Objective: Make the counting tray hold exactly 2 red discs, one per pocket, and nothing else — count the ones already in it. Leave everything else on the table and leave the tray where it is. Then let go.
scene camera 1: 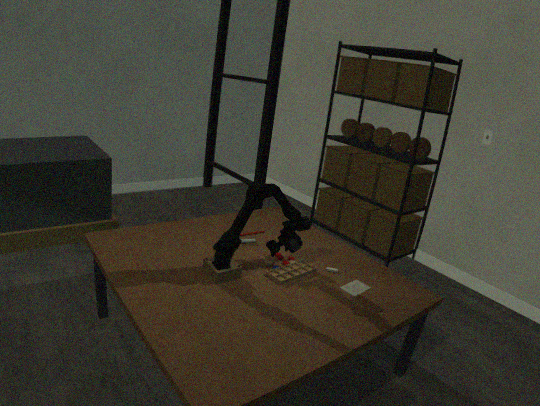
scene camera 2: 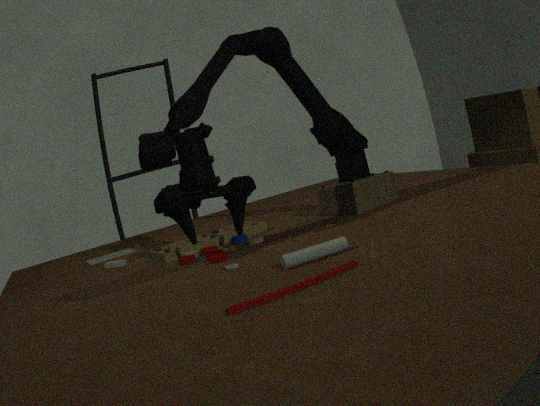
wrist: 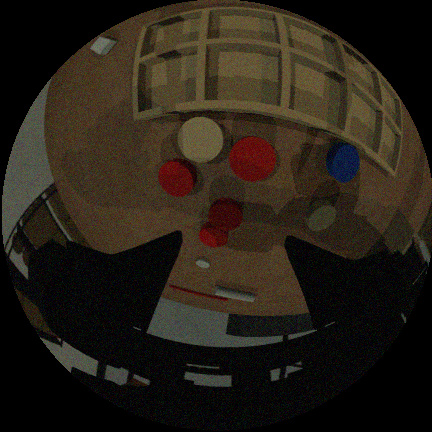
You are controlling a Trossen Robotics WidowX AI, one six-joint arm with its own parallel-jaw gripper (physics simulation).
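The wooden counting tray [scene camera 1: 291, 271] [wrist: 285, 75] lies flat; no disc shows in its pockets in the wrist view. Several red discs lie outside it: one [wrist: 253, 159] near its long edge, one [wrist: 177, 178] to the left, and a darker one [wrist: 225, 214] touching or overlapping a smaller-looking one [wrist: 214, 235]. A cream disc [wrist: 200, 139] and a blue disc [wrist: 343, 162] [scene camera 2: 239, 239] lie close beside the tray; another pale disc [wrist: 321, 218] lies in shadow. My gripper [scene camera 1: 283, 250] [scene camera 2: 218, 238] [wrist: 234, 238] is open and empty, pointing down low over the discs beside the tray.
A small white disc [wrist: 202, 263] [scene camera 2: 231, 267], a white cylinder [scene camera 2: 314, 252] [wrist: 235, 293] and a red rod [scene camera 2: 292, 287] [wrist: 199, 292] lie on the discs' side. A white block [scene camera 1: 332, 269] [wrist: 103, 45] and a white sheet [scene camera 1: 355, 287] lie past the tray's end.
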